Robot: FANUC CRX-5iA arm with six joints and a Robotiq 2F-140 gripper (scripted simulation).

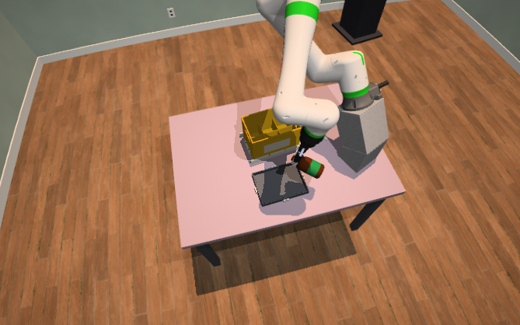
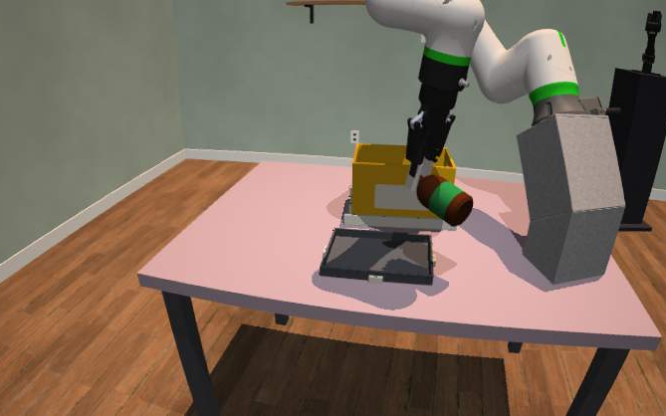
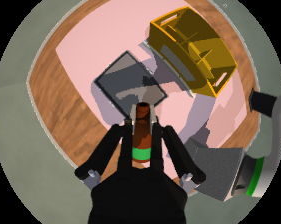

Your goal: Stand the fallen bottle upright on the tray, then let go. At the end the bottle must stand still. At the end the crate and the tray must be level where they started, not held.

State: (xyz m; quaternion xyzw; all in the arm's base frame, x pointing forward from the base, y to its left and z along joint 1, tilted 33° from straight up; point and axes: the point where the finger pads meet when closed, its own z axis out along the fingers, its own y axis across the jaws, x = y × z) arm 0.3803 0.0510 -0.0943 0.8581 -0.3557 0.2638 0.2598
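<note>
Now: hand 40 mm to the right of the bottle, 30 mm past it and 30 mm above it. Round my hand: yellow crate 270 mm to the right, 140 mm below; tray 210 mm below, 80 mm ahead, 10 mm to the right.
</note>
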